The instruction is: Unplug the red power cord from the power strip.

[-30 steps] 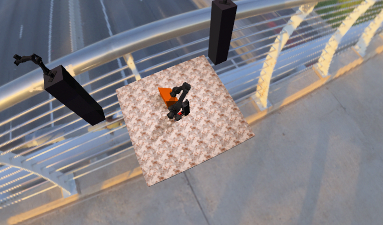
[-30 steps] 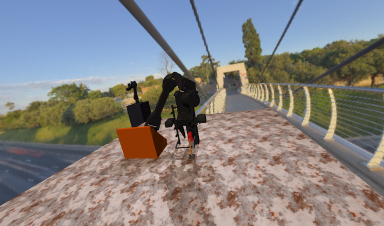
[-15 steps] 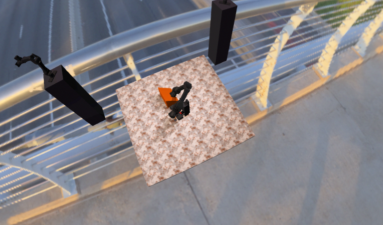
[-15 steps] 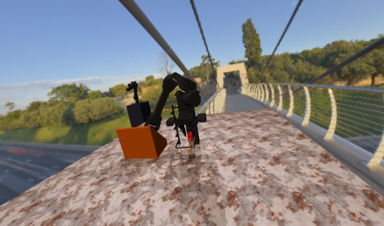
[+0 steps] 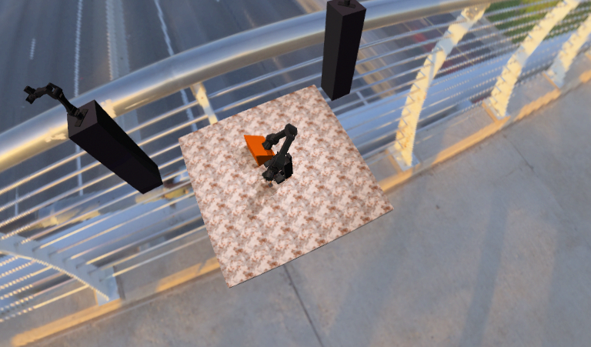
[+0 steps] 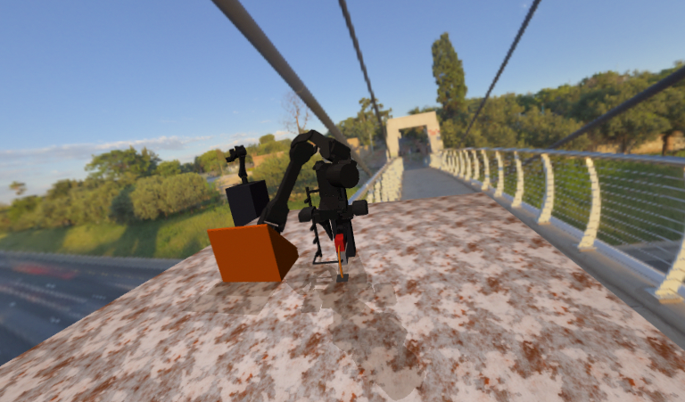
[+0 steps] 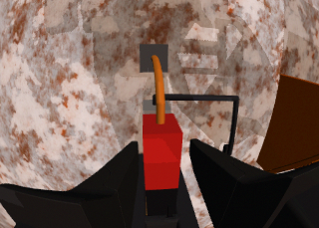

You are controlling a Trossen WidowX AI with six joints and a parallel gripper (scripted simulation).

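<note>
My gripper tip is 10 mm past the red plug, 30 mm to the right of it and 10 mm above it.
</note>
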